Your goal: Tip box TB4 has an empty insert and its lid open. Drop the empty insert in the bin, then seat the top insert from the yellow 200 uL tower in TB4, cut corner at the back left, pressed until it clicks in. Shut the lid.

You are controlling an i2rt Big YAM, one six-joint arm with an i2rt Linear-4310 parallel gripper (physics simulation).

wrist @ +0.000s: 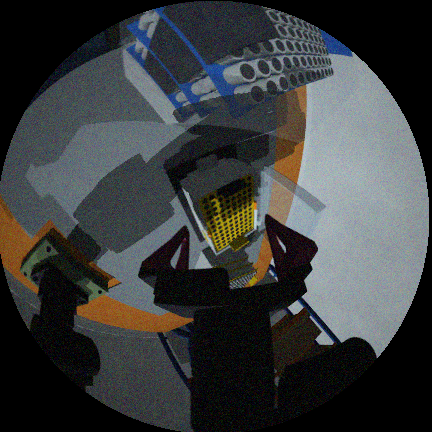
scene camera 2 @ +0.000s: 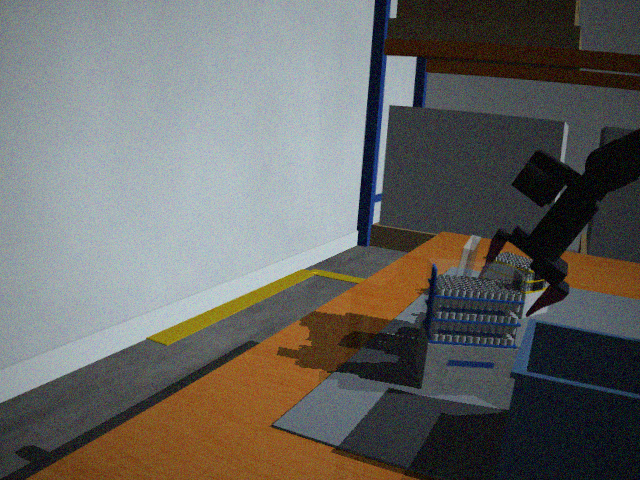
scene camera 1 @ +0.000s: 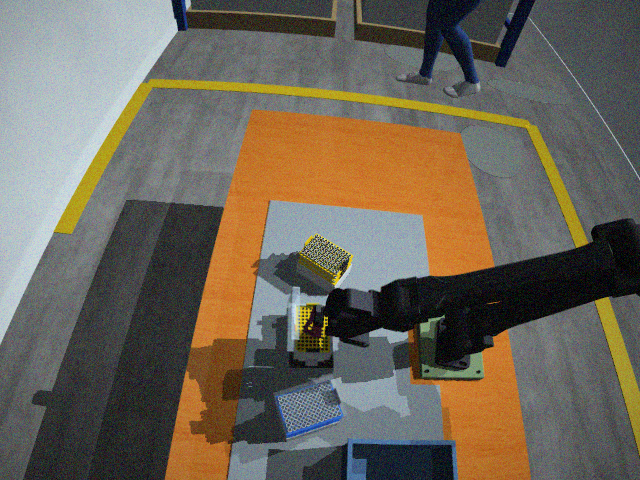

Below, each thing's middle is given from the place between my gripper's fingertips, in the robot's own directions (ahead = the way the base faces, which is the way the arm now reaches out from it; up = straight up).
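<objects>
The clear lid [scene camera 1: 293, 309] has my gripper 30 mm below it and 70 mm short of it. And there is the blue bin [scene camera 2: 567, 407] too: from my hand it is 290 mm to the left, 210 mm behind and 10 mm below.
</objects>
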